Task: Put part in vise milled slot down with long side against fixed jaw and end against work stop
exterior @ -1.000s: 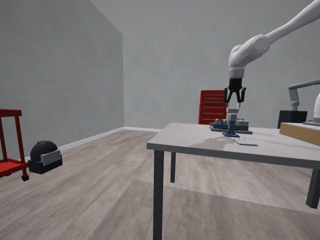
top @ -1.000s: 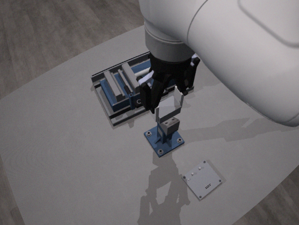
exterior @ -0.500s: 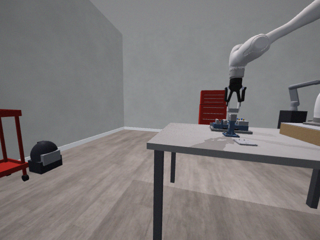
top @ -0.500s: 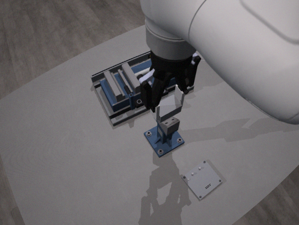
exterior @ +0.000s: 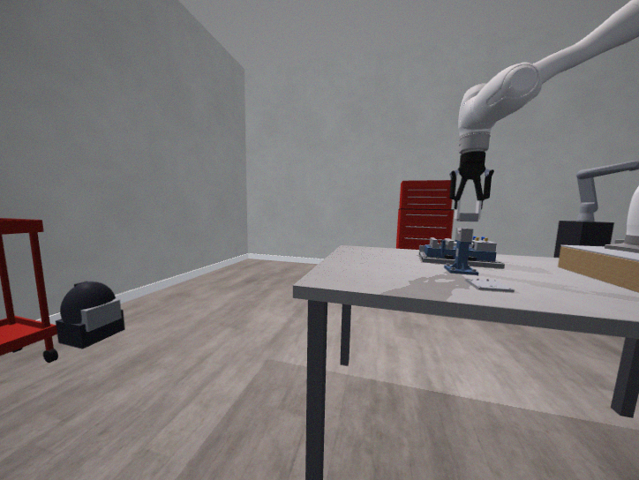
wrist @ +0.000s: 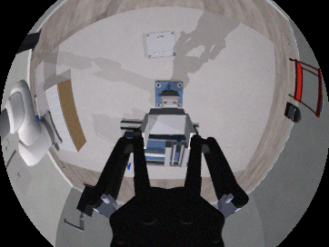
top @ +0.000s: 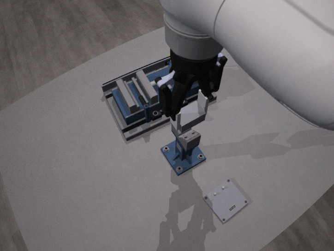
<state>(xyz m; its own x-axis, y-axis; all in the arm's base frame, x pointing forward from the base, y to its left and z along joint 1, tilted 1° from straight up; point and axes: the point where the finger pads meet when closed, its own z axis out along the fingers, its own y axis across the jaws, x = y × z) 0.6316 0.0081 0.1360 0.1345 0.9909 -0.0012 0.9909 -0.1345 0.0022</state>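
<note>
Now: the fixed jaw 4 cm ahead of my hand, 21 cm to the right of it and 15 cm below it. Round my hand: part (3 cm below); then work stop (2 cm ahead, 16 cm to the right, 13 cm below); then blue post (2 cm ahead, 13 cm to the right, 17 cm below).
</note>
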